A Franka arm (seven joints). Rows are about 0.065 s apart.
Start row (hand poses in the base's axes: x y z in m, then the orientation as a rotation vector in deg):
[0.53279 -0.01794 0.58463 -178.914 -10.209 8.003]
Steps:
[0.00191 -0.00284 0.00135 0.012 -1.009 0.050]
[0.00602 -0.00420 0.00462 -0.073 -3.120 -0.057]
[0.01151 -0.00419 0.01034 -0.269 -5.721 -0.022]
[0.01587 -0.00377 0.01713 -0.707 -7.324 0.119]
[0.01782 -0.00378 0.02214 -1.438 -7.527 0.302]
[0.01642 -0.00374 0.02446 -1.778 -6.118 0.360]
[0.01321 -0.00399 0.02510 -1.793 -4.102 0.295]
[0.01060 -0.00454 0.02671 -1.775 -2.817 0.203]
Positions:
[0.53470 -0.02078 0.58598 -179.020 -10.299 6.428]
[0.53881 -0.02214 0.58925 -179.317 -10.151 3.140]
[0.54430 -0.02213 0.59497 -179.684 -10.225 -0.915]
[0.54866 -0.02171 0.60176 179.156 10.392 3.379]
[0.55061 -0.02172 0.60677 178.390 10.583 3.615]
[0.54921 -0.02168 0.60909 178.157 10.629 1.388]
[0.54600 -0.02193 0.60973 178.263 10.524 -1.748]
[0.54339 -0.02248 0.61134 178.335 10.381 -3.747]

